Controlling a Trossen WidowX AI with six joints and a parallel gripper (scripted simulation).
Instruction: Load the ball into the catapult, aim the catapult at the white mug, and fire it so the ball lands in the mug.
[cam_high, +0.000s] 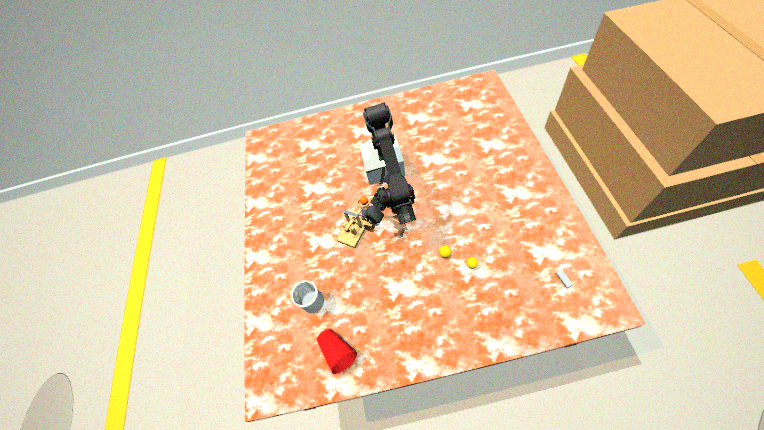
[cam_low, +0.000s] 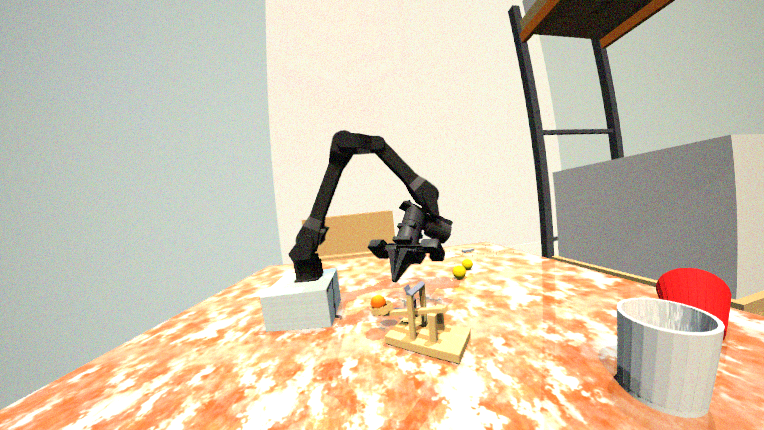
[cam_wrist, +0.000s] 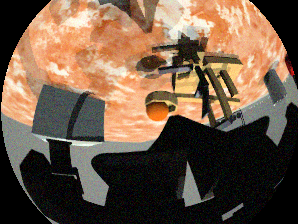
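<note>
Right now the orange ball is 40 mm behind my gripper tip, 30 mm to the right of it and 30 mm below it. The rest, counted from my gripper tip: white mug 310 mm ahead, 270 mm to the right, 60 mm below; small grey block 400 mm ahead, 600 mm to the left, 90 mm below; wooden catapult 20 mm ahead, 50 mm to the right, 40 mm below.
</note>
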